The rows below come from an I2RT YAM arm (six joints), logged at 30 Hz.
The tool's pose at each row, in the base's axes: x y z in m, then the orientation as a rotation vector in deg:
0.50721, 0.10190, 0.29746, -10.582, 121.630, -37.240
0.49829, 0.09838, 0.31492, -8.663, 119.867, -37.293
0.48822, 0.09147, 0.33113, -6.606, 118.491, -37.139
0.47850, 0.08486, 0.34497, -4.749, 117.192, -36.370
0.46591, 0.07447, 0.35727, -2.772, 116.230, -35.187
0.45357, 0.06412, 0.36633, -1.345, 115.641, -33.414
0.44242, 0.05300, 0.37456, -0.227, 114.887, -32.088
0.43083, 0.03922, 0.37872, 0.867, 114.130, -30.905
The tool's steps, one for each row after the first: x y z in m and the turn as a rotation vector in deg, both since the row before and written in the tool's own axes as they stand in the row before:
-0.00588, -0.01289, -0.01400, 1.194, -1.328, 1.544
-0.00380, -0.01543, -0.01263, 1.017, -0.964, 1.687
-0.00295, -0.01405, -0.01111, 0.511, -1.038, 1.813
0.00032, -0.01714, -0.01113, 0.200, -0.756, 2.041
0.00203, -0.01566, -0.00960, -0.508, -0.592, 1.879
0.00170, -0.01570, -0.00814, -0.298, -0.717, 1.492
0.00545, -0.01659, -0.00604, -0.211, -0.690, 1.415

